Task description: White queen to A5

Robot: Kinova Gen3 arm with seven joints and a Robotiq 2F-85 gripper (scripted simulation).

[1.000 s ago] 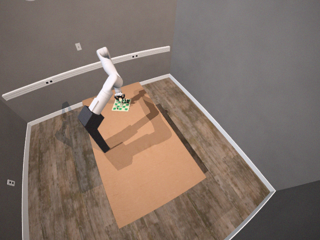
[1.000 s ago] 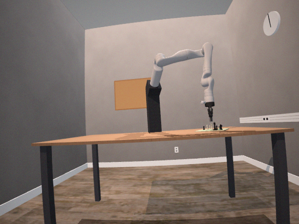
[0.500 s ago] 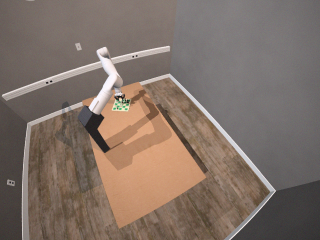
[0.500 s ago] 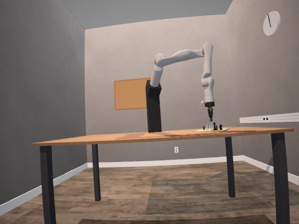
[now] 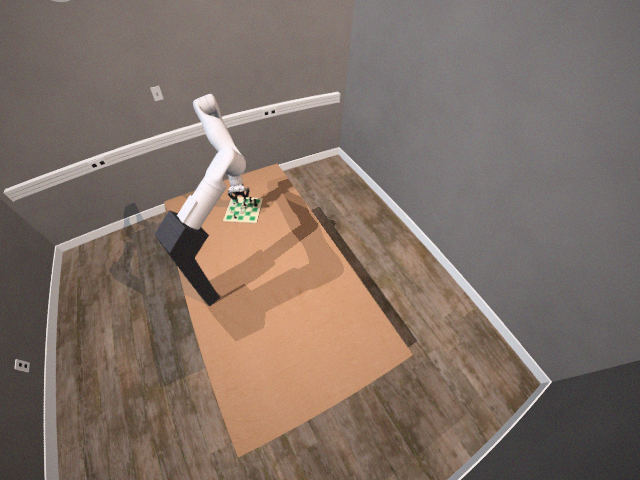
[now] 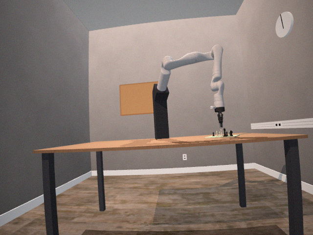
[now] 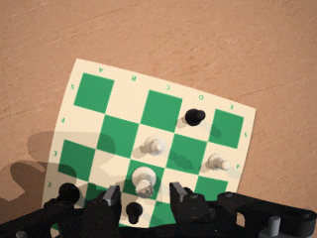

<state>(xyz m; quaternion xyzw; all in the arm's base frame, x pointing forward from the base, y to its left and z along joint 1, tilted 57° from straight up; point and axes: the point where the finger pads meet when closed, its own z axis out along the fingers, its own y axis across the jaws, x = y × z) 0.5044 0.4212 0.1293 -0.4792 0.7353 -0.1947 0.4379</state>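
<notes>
Right now my hand is 5 cm above the white queen. From my hand the other things lie so: cream chessboard (8 cm below).
</notes>
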